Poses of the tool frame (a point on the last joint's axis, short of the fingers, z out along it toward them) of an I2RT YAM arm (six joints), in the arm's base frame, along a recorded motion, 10 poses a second.
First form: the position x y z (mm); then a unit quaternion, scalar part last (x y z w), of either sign.
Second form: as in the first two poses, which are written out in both.
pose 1, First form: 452 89 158 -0.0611 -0.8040 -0.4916 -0.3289
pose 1, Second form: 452 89 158 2.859 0.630 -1.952
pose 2, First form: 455 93 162 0.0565 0.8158 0.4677 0.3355
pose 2, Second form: 455 93 162 2.861 0.644 -2.006
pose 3, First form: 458 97 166 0.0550 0.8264 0.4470 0.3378
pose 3, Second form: 458 97 166 2.873 0.653 -2.058
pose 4, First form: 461 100 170 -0.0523 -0.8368 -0.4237 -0.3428
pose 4, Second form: 461 100 170 2.880 0.666 -2.113
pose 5, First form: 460 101 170 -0.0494 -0.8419 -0.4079 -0.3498
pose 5, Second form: 460 101 170 2.878 0.681 -2.146
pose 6, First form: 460 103 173 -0.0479 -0.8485 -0.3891 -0.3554
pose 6, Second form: 460 103 173 2.884 0.695 -2.188
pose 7, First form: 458 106 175 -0.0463 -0.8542 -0.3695 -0.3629
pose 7, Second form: 458 106 175 2.889 0.713 -2.231
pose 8, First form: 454 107 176 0.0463 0.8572 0.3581 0.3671
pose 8, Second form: 454 107 176 2.894 0.724 -2.256
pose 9, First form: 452 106 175 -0.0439 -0.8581 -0.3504 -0.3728
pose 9, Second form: 452 106 175 2.888 0.735 -2.268
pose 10, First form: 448 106 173 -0.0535 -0.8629 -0.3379 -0.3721
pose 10, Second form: 448 106 173 2.923 0.745 -2.310
